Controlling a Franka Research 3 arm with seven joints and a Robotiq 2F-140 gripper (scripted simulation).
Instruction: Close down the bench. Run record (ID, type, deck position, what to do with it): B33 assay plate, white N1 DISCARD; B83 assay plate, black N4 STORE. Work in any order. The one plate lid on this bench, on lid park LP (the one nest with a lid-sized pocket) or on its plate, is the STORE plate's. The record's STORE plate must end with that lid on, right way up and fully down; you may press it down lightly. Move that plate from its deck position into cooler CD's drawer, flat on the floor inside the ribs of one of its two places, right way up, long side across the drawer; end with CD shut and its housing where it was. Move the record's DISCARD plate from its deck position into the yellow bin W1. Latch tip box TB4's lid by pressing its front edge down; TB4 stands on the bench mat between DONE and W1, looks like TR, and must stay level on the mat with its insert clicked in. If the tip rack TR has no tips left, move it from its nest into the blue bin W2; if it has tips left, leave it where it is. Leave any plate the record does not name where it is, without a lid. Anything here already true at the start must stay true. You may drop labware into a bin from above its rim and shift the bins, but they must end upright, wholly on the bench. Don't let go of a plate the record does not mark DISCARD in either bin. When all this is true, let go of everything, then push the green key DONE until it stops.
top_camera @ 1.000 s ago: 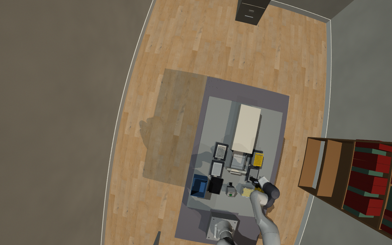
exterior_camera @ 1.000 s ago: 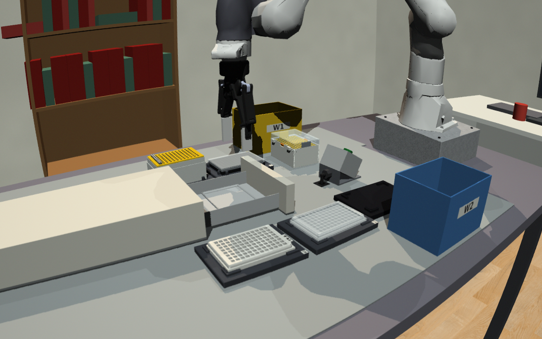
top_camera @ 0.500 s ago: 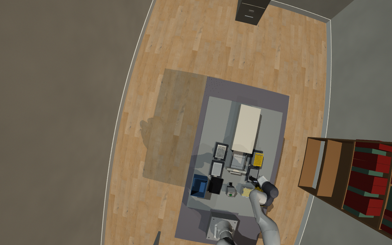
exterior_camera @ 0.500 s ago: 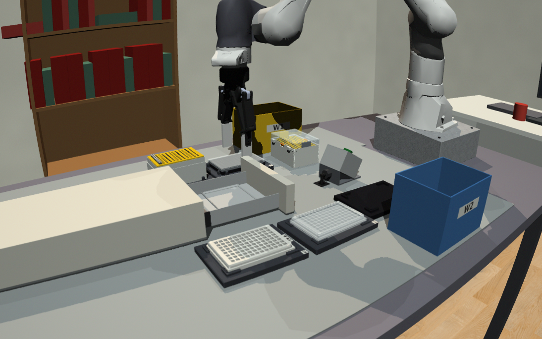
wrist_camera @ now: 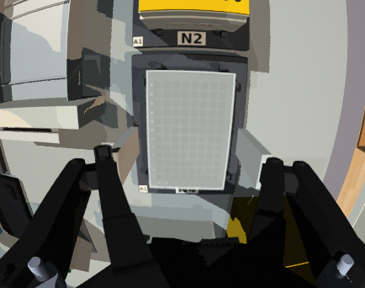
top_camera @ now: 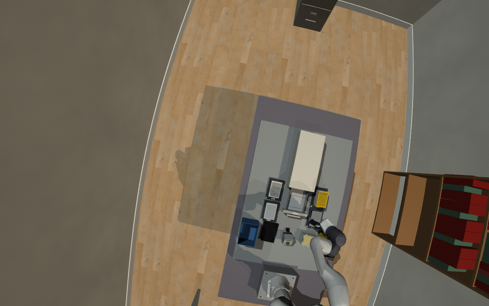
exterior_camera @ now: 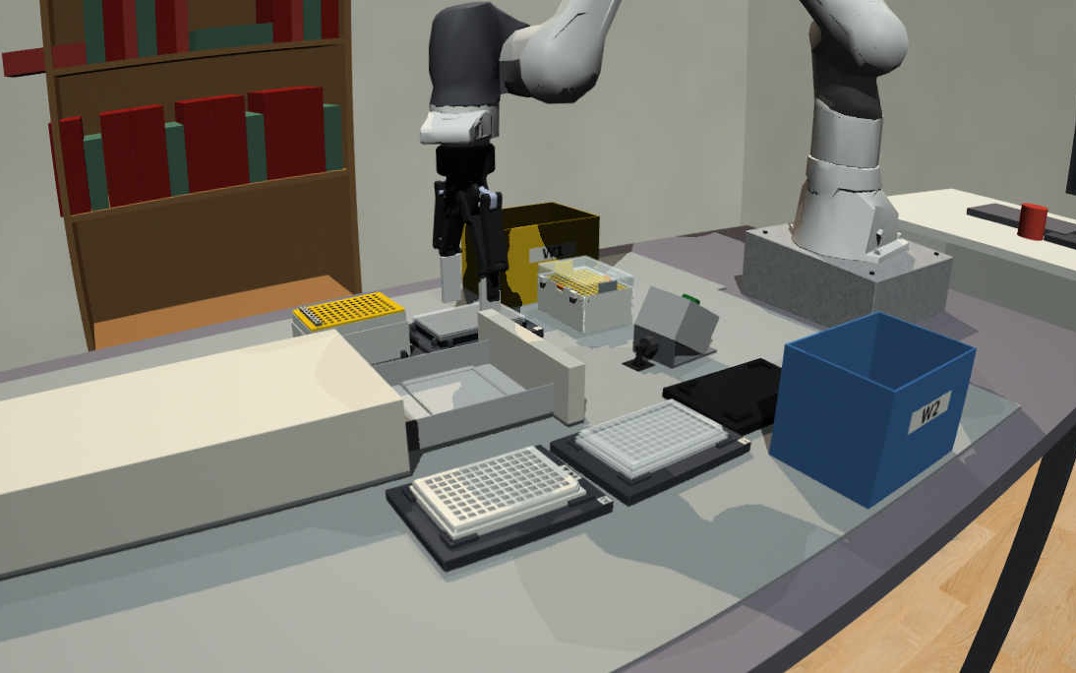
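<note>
Now: the clear plate lid 30 mm below my hand. From my hand the other things lie so: black plate: 40 mm below; tip rack TR: 170 mm ahead; nest N4: 50 mm below.
</note>
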